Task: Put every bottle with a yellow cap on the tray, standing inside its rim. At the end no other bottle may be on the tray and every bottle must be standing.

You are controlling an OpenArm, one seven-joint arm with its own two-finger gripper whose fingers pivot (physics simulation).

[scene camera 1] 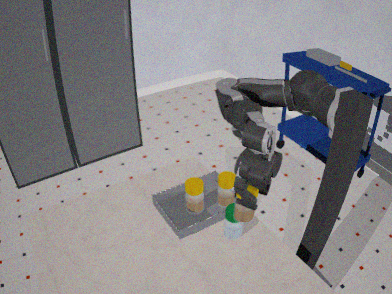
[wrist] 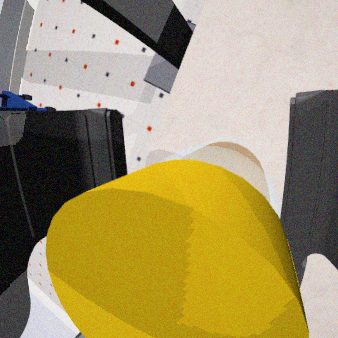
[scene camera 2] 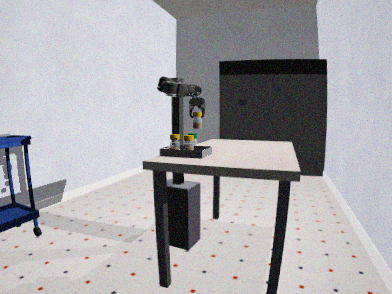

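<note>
My gripper (scene camera 1: pixel 246 198) (scene camera 2: pixel 197 113) (wrist: pixel 196 190) is shut on a yellow-capped bottle (scene camera 1: pixel 244 213) (scene camera 2: pixel 198 121) (wrist: pixel 175 255), which hangs roughly upright above table height. In scene camera 1 the fingers hide part of it. A second yellow-capped bottle (scene camera 1: pixel 194 196) (scene camera 2: pixel 188 143) stands in the grey tray (scene camera 1: pixel 167 216) (scene camera 2: pixel 202 153). A third yellow-capped bottle (scene camera 1: pixel 226 189) (scene camera 2: pixel 175 142) also stands in the tray, on the side nearer the arm's column. A green-capped bottle (scene camera 1: pixel 233 228) (scene camera 2: pixel 194 136) stands outside the tray, close to its rim, partly behind other things in scene camera 2.
The tray lies near one end of the pale table (scene camera 1: pixel 100 240) (scene camera 2: pixel 250 155). The arm's dark column (scene camera 1: pixel 334 185) stands beside the table. A blue cart (scene camera 1: pixel 372 82) (scene camera 2: pixel 22 140) and a tall dark cabinet (scene camera 1: pixel 97 75) (scene camera 2: pixel 272 115) stand away from the table.
</note>
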